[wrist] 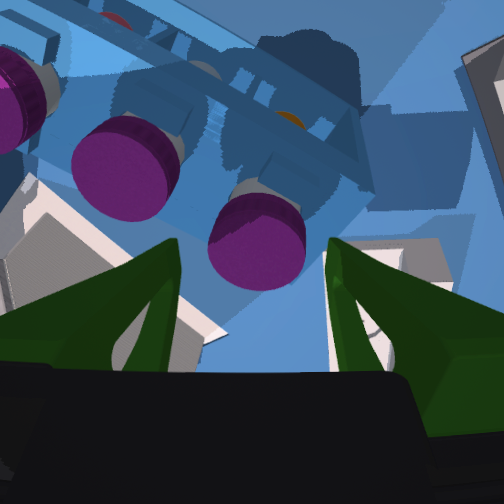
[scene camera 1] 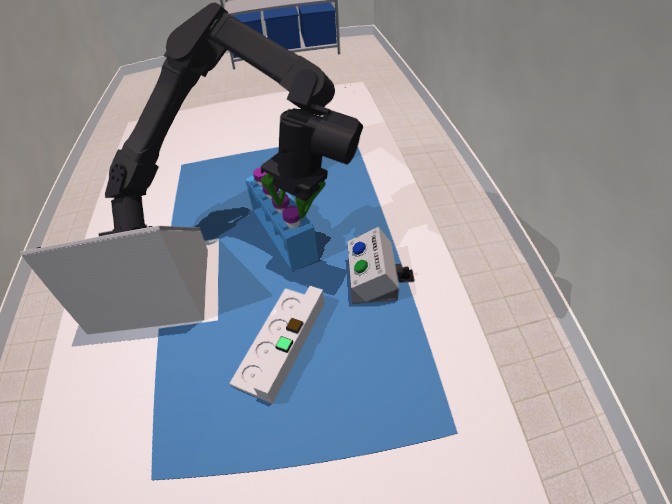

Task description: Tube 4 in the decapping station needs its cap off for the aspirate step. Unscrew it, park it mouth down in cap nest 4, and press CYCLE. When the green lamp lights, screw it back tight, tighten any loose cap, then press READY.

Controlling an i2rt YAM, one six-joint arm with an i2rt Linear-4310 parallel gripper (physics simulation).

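The blue decapping station [scene camera 1: 284, 227] holds several tubes with purple caps. The front tube's cap [scene camera 1: 292, 215] sits on its tube and shows in the wrist view [wrist: 256, 242], with a second cap [wrist: 125, 167] to its left and a third [wrist: 20, 100] at the left edge. My gripper [scene camera 1: 293, 205] hangs just above the front cap. Its green fingers [wrist: 250, 245] are open, spread either side of that cap, not touching it. The grey cap nest tray [scene camera 1: 276, 344] has all its round nests empty. Its green lamp [scene camera 1: 283, 343] glows; the amber one [scene camera 1: 294, 324] looks dim.
A grey button box [scene camera 1: 371, 265] with a blue button [scene camera 1: 358, 247] and a green button [scene camera 1: 360, 266] stands right of the station. A large tilted grey panel [scene camera 1: 124, 282] stands at the left beside the arm's base. Blue bins [scene camera 1: 284, 24] sit on a far shelf.
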